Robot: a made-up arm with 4 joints.
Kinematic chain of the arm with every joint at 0, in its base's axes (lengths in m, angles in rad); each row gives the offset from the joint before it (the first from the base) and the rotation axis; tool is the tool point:
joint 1: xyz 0 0 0.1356 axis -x
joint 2: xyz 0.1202 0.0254 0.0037 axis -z
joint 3: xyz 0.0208 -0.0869 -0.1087 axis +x
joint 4: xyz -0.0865 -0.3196 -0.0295 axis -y
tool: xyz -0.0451 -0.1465 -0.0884
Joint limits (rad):
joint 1: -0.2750..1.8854
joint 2: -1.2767..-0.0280
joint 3: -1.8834..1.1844
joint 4: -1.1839..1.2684
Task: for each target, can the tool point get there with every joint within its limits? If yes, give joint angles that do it. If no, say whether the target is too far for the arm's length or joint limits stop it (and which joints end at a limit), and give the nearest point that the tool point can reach.
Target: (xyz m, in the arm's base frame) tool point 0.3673 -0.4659 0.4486
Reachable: yes | joints 1.6993 -0.9388 0.6960 0.3594
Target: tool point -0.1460 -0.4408 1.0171
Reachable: no: too far | nearest point -0.0239 -0.2774 0.6583 | short by 0.413 m
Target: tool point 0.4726 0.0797 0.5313
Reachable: yes | joints 1.6309 -0.9236 -0.5699 -0.1904
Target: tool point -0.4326 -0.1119 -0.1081
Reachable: no: joint limits stop it (at a limit: joint 2, joint 3) | nearest point -0.0381 -0.2455 -0.3990 | short by 0.508 m
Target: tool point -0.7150 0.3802 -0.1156
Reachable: no: too far | nearest point -0.0473 0.3143 -0.0136 | short by 0.679 m
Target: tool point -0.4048 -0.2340 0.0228
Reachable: no: joint limits stop it (at a limit: joint 1, joint 2) | nearest point -0.0298 -0.5012 0.0388 | short by 0.461 m
